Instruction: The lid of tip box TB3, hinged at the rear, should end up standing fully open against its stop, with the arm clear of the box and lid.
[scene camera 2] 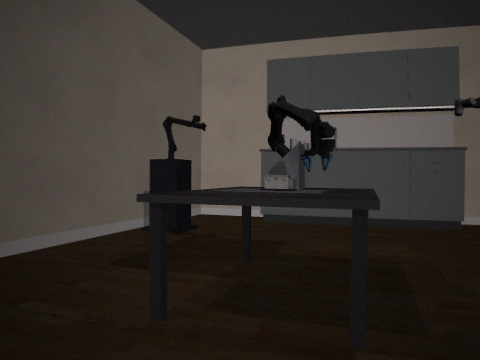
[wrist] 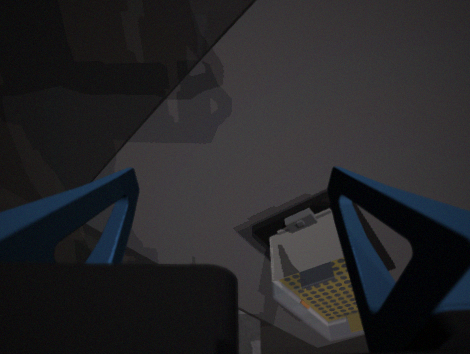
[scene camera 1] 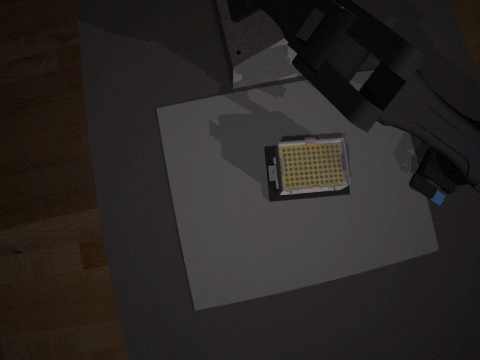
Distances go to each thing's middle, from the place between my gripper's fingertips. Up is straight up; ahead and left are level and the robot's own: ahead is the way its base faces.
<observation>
The translucent lid (scene camera 1: 312, 163) is 4 cm behind my hand, 20 cm to the right of it and 3 cm below it. Also, from my hand: light grey mat (scene camera 1: 237, 245) (3 cm behind, 21 cm to the right, 10 cm below).
</observation>
